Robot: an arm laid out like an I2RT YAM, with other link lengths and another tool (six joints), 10 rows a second.
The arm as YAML. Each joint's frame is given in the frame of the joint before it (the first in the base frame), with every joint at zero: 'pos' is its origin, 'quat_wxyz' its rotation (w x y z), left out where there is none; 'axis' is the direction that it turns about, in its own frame. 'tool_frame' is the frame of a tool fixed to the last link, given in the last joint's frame.
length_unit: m
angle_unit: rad
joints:
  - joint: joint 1
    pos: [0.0, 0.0, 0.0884]
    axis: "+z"
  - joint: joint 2
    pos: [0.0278, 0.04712, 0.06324]
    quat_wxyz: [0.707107, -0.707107, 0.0, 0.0]
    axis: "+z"
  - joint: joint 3
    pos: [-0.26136, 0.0, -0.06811]
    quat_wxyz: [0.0, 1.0, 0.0, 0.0]
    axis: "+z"
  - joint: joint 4
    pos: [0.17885, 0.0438, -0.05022]
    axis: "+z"
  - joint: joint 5
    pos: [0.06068, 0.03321, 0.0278]
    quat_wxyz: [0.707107, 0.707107, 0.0, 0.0]
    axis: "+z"
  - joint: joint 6
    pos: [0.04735, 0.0, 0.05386]
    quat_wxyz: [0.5, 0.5, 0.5, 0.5]
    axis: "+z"
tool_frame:
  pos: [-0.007, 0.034, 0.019]
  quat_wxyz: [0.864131, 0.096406, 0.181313, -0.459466]
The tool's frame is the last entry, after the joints.
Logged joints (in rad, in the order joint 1, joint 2, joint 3, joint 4, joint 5, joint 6), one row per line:
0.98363 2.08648 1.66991 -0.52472 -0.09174 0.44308
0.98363 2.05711 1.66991 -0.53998 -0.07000 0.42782
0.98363 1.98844 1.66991 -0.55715 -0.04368 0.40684
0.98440 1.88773 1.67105 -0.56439 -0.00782 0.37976
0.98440 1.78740 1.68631 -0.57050 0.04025 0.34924
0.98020 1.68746 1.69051 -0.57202 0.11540 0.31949
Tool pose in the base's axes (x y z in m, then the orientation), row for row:
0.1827 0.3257 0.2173 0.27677 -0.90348 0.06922 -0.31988
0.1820 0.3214 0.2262 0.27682 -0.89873 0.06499 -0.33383
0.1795 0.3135 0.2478 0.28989 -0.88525 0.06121 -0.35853
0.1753 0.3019 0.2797 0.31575 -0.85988 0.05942 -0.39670
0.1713 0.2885 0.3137 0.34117 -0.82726 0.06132 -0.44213
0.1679 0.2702 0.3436 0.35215 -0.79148 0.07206 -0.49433
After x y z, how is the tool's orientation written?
As a quaternion, w x y z.
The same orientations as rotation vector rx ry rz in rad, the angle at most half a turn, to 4 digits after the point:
-2.4264 0.1859 -0.8591
-2.4136 0.1745 -0.8965
-2.3618 0.1633 -0.9565
-2.2648 0.1565 -1.0448
-2.1520 0.1595 -1.1501
-2.0480 0.1865 -1.2791

